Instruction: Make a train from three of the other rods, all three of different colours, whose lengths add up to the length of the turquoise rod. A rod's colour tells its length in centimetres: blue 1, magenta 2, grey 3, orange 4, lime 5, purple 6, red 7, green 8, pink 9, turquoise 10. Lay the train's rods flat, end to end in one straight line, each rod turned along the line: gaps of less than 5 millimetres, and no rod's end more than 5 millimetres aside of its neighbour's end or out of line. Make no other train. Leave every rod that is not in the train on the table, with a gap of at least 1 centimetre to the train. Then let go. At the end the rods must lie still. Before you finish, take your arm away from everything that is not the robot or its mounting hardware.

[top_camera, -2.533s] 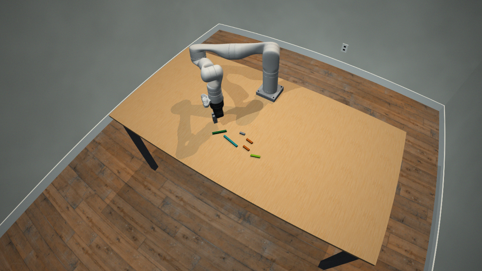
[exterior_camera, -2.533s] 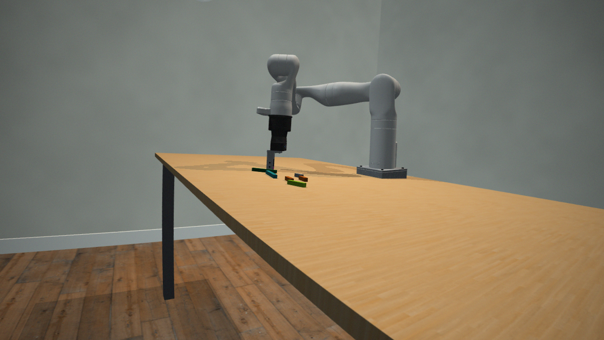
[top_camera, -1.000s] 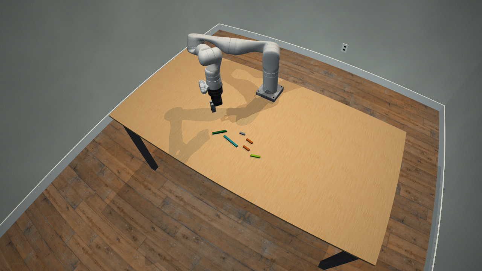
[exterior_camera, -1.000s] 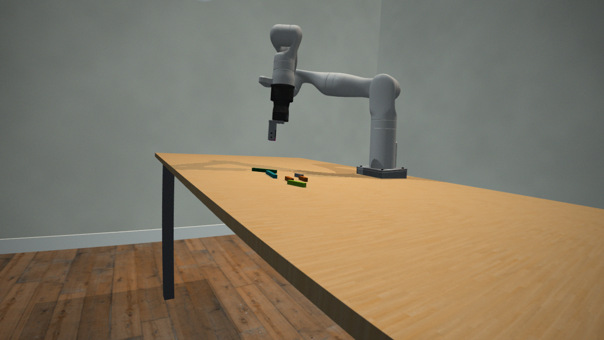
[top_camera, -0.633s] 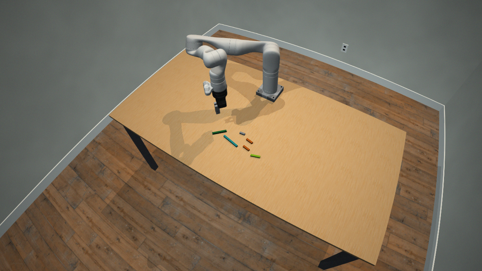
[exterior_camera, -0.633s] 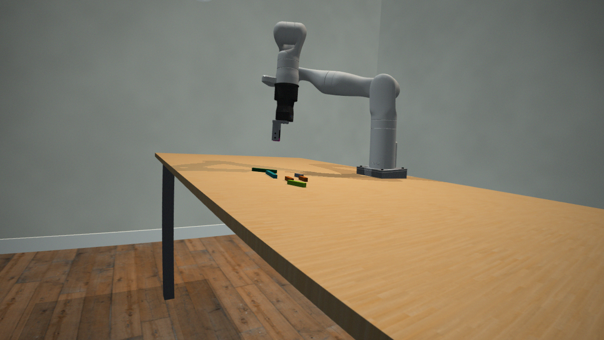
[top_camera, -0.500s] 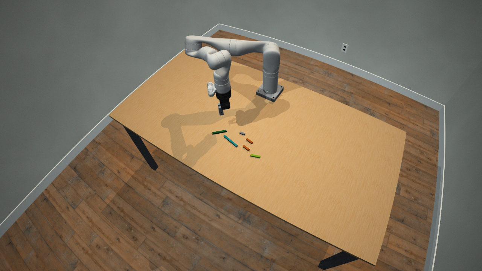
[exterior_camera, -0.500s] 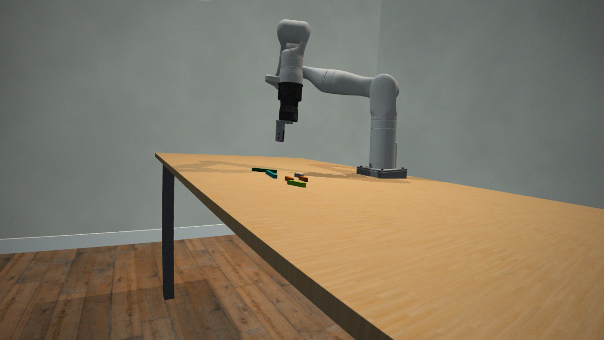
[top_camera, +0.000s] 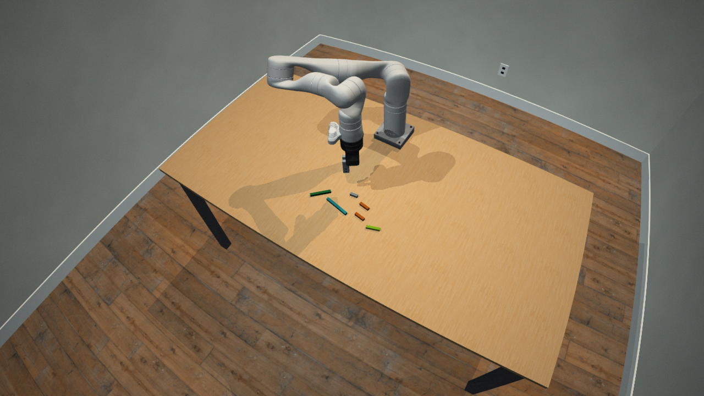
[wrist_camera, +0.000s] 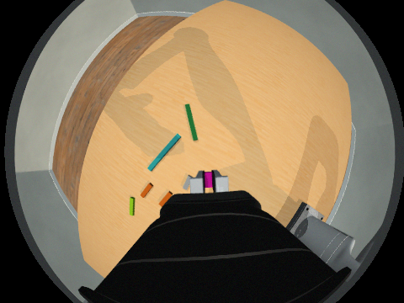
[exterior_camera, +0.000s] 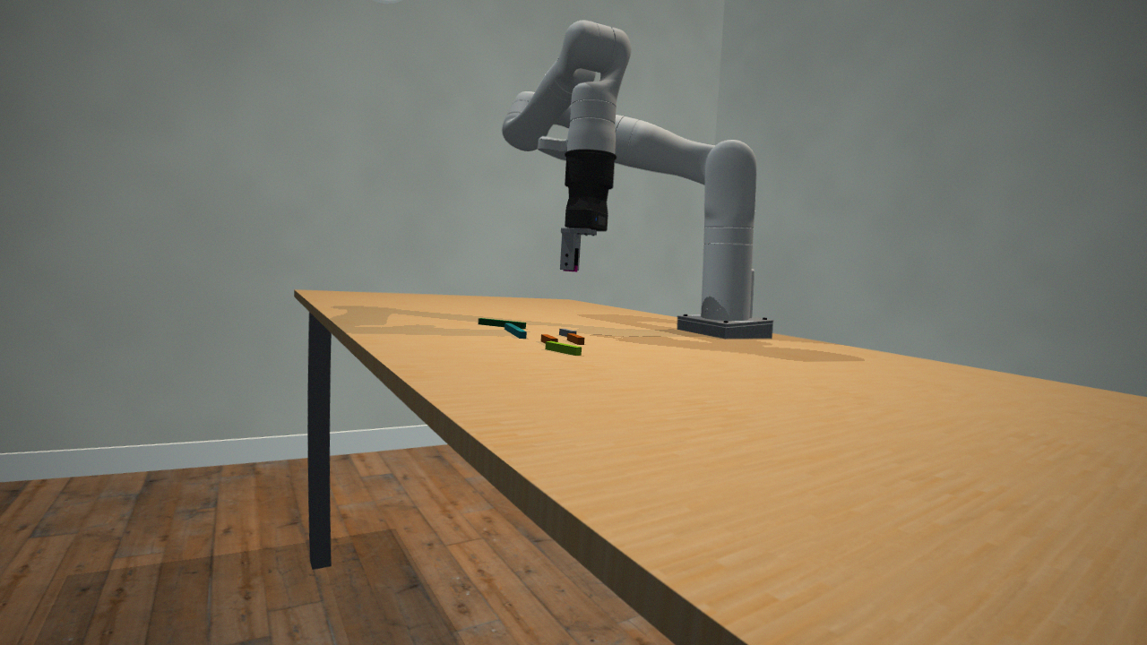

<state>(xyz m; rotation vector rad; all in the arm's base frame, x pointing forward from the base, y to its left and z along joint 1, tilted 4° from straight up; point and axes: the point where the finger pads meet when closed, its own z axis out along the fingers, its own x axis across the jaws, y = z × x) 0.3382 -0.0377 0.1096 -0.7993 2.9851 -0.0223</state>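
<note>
My gripper is now 11 cm above the grey rod, 4 cm to the right of it and 2 cm short of it. From my hand the other things lie so: green rod 11 cm below, 7 cm to the right, 7 cm ahead; turquoise rod 11 cm below, 10 cm ahead, 1 cm to the left; magenta rod 1 cm below.
</note>
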